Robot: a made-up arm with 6 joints. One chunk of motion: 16 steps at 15 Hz.
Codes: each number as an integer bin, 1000 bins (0 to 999) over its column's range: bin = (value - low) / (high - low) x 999, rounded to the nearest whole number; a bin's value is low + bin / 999 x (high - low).
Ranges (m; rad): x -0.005..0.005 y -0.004..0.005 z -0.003..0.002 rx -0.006..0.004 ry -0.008..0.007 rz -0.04..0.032
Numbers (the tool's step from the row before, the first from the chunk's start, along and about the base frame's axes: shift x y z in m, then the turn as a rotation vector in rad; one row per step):
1: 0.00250 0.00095 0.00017 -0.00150 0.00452 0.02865
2: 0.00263 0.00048 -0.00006 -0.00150 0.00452 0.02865
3: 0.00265 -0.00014 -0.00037 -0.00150 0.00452 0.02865
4: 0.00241 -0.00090 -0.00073 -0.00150 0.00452 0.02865
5: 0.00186 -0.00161 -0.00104 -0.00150 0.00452 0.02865
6: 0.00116 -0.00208 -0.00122 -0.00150 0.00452 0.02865
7: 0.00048 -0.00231 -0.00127 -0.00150 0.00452 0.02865
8: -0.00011 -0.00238 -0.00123 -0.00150 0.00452 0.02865
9: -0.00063 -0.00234 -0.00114 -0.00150 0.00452 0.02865
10: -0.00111 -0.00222 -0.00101 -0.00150 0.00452 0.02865
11: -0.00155 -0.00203 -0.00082 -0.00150 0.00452 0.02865
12: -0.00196 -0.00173 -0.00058 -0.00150 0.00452 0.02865
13: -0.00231 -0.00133 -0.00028 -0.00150 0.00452 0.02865
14: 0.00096 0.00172 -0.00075 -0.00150 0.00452 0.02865
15: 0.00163 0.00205 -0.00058 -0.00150 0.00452 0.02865
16: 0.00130 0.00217 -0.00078 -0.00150 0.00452 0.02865
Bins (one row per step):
1: 749 549 633 450 834 953
2: 762 497 587 450 834 953
3: 764 428 525 450 834 953
4: 740 344 454 450 834 953
5: 685 265 392 450 834 953
6: 615 213 356 450 834 953
7: 547 188 346 450 834 953
8: 489 180 354 450 834 953
9: 437 184 372 450 834 953
10: 389 198 398 450 834 953
11: 345 219 436 450 834 953
12: 304 252 484 450 834 953
13: 269 296 543 450 834 953
14: 595 635 450 450 834 953
15: 662 672 484 450 834 953
16: 629 685 444 450 834 953

